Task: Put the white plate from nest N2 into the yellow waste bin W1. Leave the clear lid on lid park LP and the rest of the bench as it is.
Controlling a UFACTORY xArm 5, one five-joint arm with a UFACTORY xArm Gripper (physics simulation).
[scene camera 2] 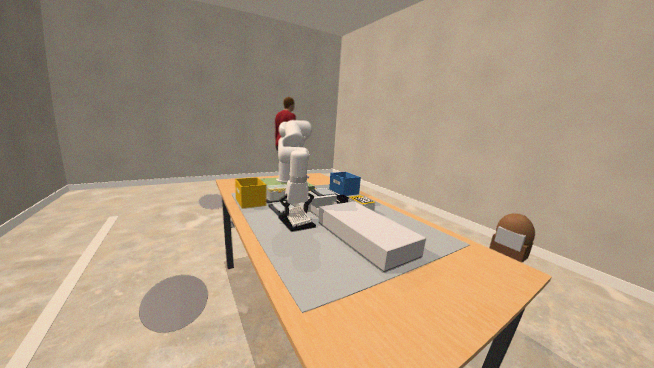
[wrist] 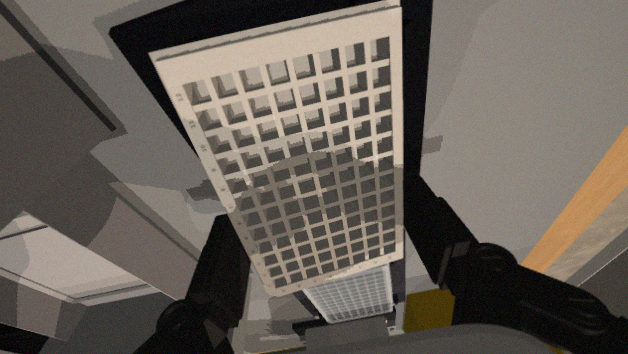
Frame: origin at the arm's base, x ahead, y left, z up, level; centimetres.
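Seen in the pictures: gripper, fingertip midpoint: (scene camera 2: 296, 213) (wrist: 320, 215); arm's base, link origin: (scene camera 2: 285, 180).
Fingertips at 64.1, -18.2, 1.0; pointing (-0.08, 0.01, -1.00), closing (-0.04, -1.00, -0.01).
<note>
Pixels of each thing's top centre, then the offset from my fingertips to it, as dx, dy, dz. "pt": a spot on its surface instead.
- white plate, top centre: (wrist: 321, 226) (scene camera 2: 297, 210) +2.0, -0.2, +2.2
- black nest, surface spot: (wrist: 413, 100) pt +3.5, -5.7, -2.8
- yellow waste bin, top centre: (scene camera 2: 249, 181) -34.2, -13.9, +8.0
- pale gridded piece, top centre: (wrist: 352, 300) (scene camera 2: 284, 205) -16.2, -0.1, -1.3
- blue bin, top centre: (scene camera 2: 345, 174) -34.6, +50.7, +8.0
- yellow-edged rack, top centre: (scene camera 2: 361, 198) +1.4, +37.5, +3.7
The white plate (scene camera 2: 299, 216) (wrist: 312, 187), a grid of square wells, is between the fingers of my gripper (scene camera 2: 299, 212) (wrist: 320, 215), which is shut on its two long sides. The plate looks tilted, its front end low at the black nest (scene camera 2: 303, 228) (wrist: 413, 100) under it. The yellow waste bin (scene camera 2: 251, 195) (wrist: 429, 311) stands behind and left of the gripper in the scene view. A pale gridded piece (wrist: 352, 295) lies on a dark holder beyond the plate in the wrist view; I cannot tell if it is the clear lid.
A long white box (scene camera 2: 372, 232) lies right of the nest. A blue bin (scene camera 2: 345, 184) and a yellow-edged rack (scene camera 2: 363, 200) stand at the back right. A green board (scene camera 2: 272, 183) lies near the robot's base. A person (scene camera 2: 285, 122) in red stands behind the table.
</note>
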